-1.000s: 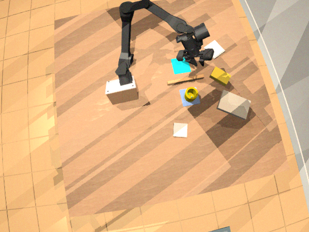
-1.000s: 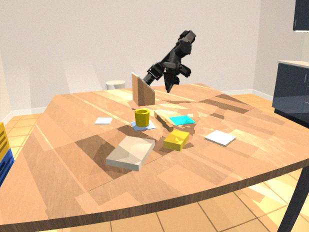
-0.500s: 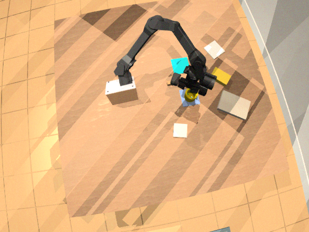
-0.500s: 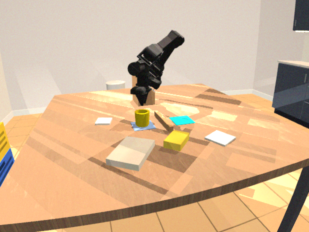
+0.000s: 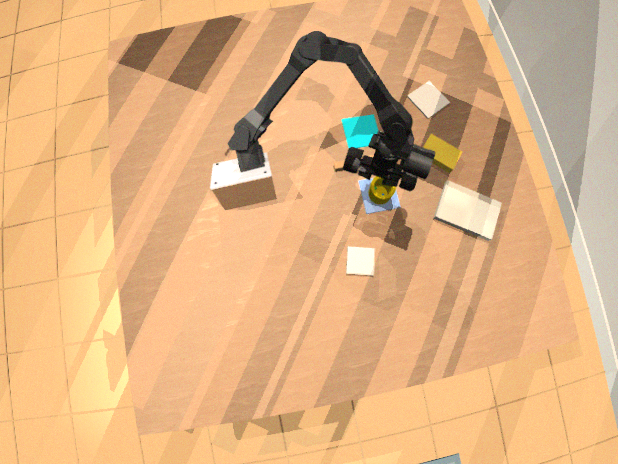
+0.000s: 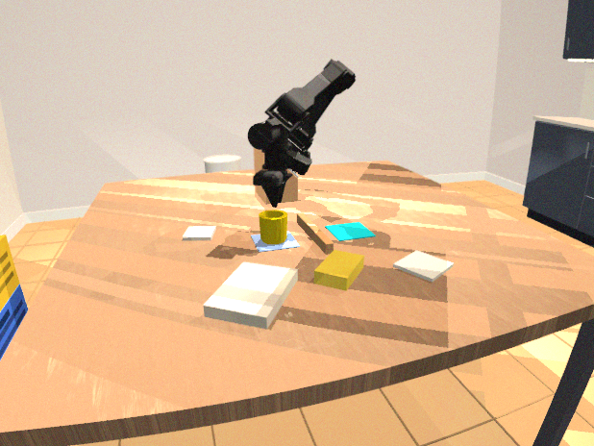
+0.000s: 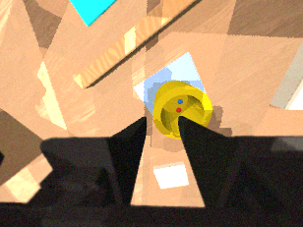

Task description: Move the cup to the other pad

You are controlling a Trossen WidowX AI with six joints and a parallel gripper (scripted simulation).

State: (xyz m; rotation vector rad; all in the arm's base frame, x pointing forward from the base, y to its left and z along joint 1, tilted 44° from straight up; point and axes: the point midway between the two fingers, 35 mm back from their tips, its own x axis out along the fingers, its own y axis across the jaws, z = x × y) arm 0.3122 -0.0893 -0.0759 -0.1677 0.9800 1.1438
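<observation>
The yellow cup lies 1 cm ahead of my gripper tip, 2 cm to the right of it and 5 cm below it. From my gripper tip the other things lie so: light blue pad 2 cm ahead, 2 cm to the right, 10 cm below; then cyan pad 3 cm ahead, 19 cm to the left, 10 cm below; then wooden bar 3 cm ahead, 9 cm to the left, 8 cm below.
</observation>
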